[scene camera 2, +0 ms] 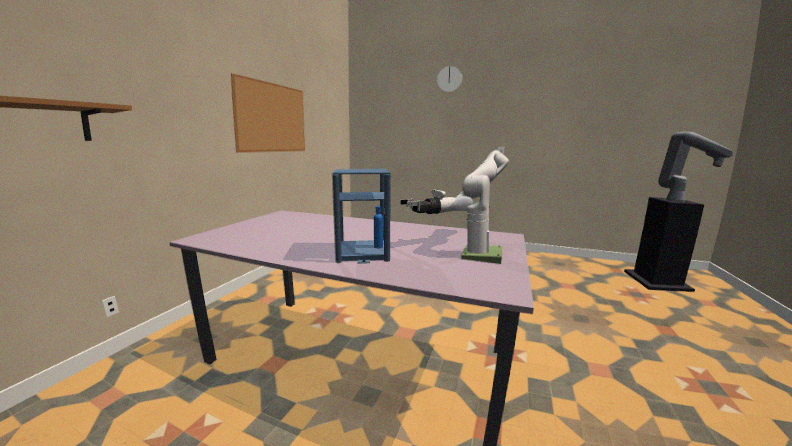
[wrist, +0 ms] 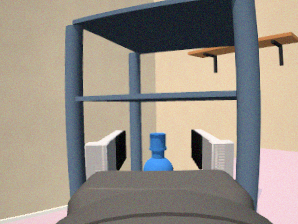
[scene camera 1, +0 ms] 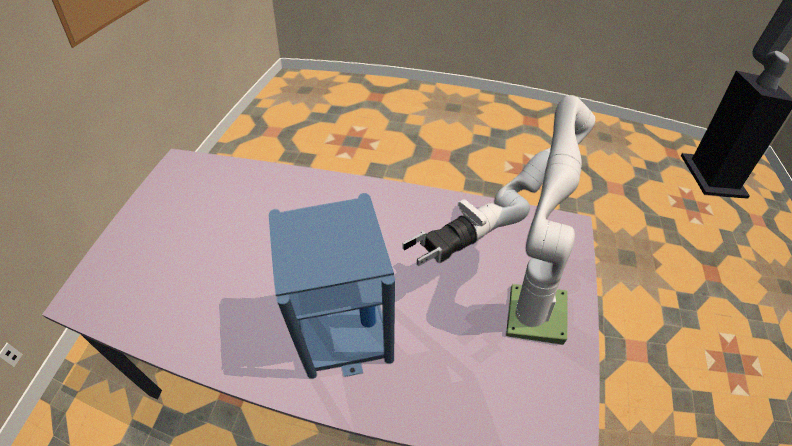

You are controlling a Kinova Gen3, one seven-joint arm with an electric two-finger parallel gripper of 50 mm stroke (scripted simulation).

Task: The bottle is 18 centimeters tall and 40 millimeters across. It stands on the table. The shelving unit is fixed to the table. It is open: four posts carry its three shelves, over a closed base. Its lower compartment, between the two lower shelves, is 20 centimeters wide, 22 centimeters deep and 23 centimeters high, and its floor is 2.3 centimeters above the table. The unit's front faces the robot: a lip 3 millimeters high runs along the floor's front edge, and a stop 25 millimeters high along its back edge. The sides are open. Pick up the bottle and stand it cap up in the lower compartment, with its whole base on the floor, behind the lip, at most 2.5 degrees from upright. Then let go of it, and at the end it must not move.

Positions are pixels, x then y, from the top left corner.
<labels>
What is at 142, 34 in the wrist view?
A shelving unit.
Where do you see a blue bottle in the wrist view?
158, 162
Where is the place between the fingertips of the gripper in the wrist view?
158, 144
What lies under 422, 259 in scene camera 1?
The gripper.
</labels>
